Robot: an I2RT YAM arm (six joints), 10 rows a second.
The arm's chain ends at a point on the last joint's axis. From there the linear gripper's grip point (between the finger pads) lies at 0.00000 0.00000 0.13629 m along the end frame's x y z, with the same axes.
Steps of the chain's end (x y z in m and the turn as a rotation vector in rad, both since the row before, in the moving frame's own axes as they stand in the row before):
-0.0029, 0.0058, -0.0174, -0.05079, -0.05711, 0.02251
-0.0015, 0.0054, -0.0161, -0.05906, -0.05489, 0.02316
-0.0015, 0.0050, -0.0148, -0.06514, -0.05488, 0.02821
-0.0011, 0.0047, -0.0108, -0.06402, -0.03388, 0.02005
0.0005, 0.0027, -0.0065, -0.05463, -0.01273, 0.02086
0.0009, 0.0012, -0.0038, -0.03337, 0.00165, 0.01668
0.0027, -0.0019, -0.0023, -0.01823, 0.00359, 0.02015
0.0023, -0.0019, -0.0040, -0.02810, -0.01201, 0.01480
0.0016, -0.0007, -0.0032, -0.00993, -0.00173, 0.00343
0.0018, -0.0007, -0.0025, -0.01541, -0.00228, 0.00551
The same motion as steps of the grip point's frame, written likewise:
-0.0108, 0.0126, -0.0178, -0.05079, -0.05711, 0.02251
-0.0091, 0.0134, -0.0165, -0.05906, -0.05489, 0.02316
-0.0091, 0.0138, -0.0153, -0.06514, -0.05488, 0.02821
-0.0058, 0.0134, -0.0112, -0.06402, -0.03388, 0.02005
-0.0013, 0.0101, -0.0067, -0.05463, -0.01273, 0.02086
0.0011, 0.0057, -0.0039, -0.03337, 0.00165, 0.01668
0.0032, 0.0006, -0.0023, -0.01823, 0.00359, 0.02015
0.0006, 0.0019, -0.0041, -0.02810, -0.01201, 0.01480
0.0014, 0.0007, -0.0032, -0.00993, -0.00173, 0.00343
0.0015, 0.0014, -0.0025, -0.01541, -0.00228, 0.00551

